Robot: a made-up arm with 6 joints. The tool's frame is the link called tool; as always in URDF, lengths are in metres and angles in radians. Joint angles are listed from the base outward. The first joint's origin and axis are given. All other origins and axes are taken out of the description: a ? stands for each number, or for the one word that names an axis. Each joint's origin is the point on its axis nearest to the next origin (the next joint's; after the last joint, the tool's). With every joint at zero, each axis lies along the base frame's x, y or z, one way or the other. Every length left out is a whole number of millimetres.
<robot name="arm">
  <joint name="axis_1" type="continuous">
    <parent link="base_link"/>
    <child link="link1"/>
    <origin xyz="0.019 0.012 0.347"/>
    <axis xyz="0 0 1"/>
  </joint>
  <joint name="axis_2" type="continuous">
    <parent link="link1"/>
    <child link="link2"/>
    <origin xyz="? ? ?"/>
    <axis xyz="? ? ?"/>
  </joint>
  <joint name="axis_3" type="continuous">
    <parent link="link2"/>
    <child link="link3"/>
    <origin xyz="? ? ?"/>
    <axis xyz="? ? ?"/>
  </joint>
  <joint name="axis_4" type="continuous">
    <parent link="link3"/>
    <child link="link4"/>
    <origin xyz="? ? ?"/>
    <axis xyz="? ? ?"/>
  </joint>
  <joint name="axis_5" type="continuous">
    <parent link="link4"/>
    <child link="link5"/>
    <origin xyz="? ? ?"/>
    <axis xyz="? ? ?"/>
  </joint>
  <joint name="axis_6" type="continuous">
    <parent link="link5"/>
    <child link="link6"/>
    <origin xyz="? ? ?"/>
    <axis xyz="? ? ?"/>
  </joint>
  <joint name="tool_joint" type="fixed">
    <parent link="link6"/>
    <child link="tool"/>
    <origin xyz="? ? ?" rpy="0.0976 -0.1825 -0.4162"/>
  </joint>
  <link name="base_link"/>
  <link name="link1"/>
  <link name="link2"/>
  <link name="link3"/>
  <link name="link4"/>
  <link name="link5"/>
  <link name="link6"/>
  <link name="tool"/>
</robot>
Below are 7 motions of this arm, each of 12 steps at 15 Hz.
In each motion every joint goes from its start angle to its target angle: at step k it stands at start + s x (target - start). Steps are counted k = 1, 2, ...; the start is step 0. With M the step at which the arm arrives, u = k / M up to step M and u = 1 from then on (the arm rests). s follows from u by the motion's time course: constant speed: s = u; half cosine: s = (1 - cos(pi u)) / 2; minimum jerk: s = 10 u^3 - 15 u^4 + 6 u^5.
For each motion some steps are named. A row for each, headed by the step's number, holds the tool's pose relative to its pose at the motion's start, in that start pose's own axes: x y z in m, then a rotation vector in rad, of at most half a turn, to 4 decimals.
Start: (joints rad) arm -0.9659 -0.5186 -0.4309 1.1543 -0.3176 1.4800
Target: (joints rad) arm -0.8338 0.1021 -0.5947 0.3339 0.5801 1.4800
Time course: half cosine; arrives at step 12
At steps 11, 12:
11: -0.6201 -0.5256 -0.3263 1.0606 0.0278 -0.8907
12: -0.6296 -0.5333 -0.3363 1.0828 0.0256 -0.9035

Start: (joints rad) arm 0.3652 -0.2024 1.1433 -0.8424 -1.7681 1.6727
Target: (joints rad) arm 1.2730 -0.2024 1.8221 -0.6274 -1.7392 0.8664
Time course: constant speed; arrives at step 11
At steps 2, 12:
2: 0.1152 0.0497 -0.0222 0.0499 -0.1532 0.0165
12: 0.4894 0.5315 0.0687 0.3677 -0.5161 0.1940

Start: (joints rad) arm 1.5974 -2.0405 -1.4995 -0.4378 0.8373 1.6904
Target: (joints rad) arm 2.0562 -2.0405 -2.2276 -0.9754 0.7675 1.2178
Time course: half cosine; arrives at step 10
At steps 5, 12:
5: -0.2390 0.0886 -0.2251 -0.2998 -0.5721 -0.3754
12: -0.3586 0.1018 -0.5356 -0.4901 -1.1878 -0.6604

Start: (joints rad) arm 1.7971 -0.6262 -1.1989 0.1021 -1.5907 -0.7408
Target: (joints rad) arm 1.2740 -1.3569 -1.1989 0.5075 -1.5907 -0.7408
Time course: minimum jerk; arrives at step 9
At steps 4, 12:
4: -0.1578 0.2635 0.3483 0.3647 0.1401 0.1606
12: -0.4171 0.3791 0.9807 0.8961 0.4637 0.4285

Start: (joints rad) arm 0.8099 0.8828 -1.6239 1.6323 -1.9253 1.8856
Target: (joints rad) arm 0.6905 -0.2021 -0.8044 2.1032 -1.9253 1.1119
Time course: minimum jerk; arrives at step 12
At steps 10, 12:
10: 0.5427 -0.5759 -0.4195 0.2187 -0.3836 -0.6735
12: 0.5732 -0.5841 -0.4386 0.2335 -0.3920 -0.7004

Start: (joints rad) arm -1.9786 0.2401 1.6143 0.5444 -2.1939 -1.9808
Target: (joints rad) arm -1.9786 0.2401 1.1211 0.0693 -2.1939 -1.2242
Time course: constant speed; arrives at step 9
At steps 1, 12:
1: -0.0259 -0.0066 0.0401 0.0768 0.0266 0.1230
12: -0.1434 -0.1028 0.3676 0.7765 0.0394 1.0063

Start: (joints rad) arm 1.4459 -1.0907 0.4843 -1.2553 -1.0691 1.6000
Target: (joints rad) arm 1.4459 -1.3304 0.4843 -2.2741 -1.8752 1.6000
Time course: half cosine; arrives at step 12
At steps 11, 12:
11: -0.3164 0.0788 0.0386 -1.0451 0.6394 -0.2290
12: -0.3223 0.0800 0.0385 -1.0586 0.6554 -0.2274

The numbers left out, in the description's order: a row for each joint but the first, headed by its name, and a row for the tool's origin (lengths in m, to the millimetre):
axis_2: xyz 0.01 0.003 0, axis 0 1 0
axis_3: xyz -0.011 0 0.806, axis 0 1 0
axis_4: xyz 0.002 0 0.849, axis 0 0 1
axis_5: xyz -0.012 0.006 0, axis 0 1 0
axis_6: xyz 0.001 0 0.06, axis 0 0 1
tool: xyz -0.02 0.02 0

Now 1 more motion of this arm.
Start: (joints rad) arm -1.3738 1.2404 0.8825 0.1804 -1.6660 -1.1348
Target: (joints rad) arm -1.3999 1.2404 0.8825 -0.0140 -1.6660 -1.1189
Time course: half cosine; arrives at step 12
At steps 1, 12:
1: 0.0004 0.0000 -0.0001 0.0000 -0.0031 0.0005
12: 0.0252 -0.0011 -0.0049 -0.0012 -0.1800 0.0290

